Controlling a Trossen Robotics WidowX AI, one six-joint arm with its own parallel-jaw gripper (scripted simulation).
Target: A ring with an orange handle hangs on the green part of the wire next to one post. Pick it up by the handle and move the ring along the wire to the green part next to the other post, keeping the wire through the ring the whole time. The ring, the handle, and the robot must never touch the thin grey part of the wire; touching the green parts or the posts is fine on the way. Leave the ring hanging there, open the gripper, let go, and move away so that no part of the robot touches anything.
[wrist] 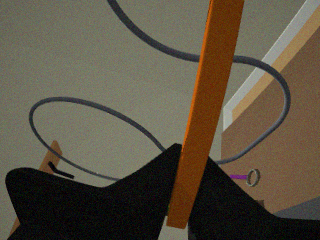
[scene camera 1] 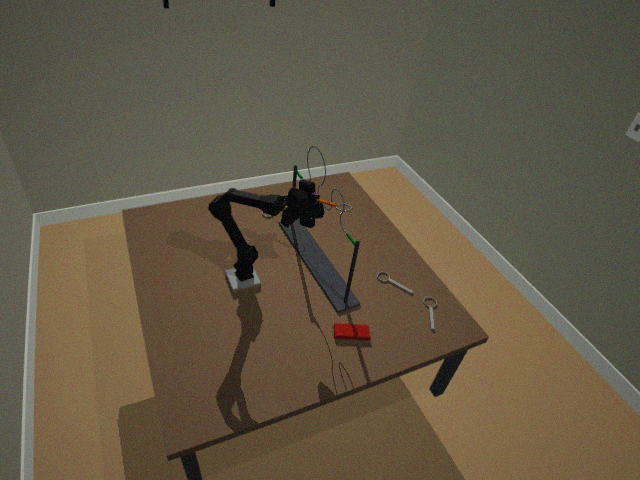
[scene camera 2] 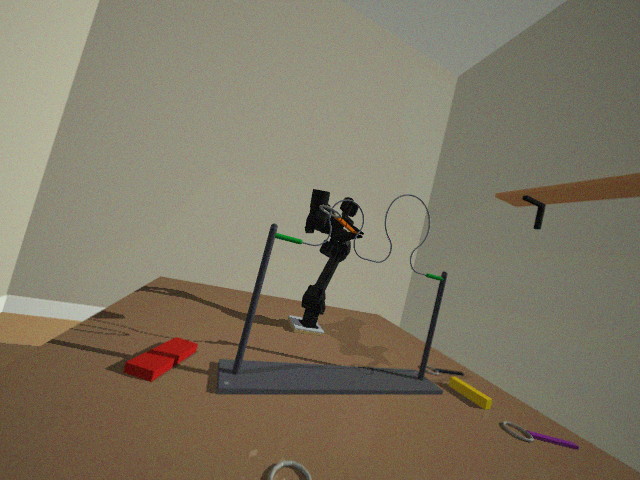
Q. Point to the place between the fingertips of my gripper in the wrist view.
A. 185, 152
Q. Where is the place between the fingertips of my gripper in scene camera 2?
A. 362, 235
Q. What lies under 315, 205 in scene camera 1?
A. My gripper.
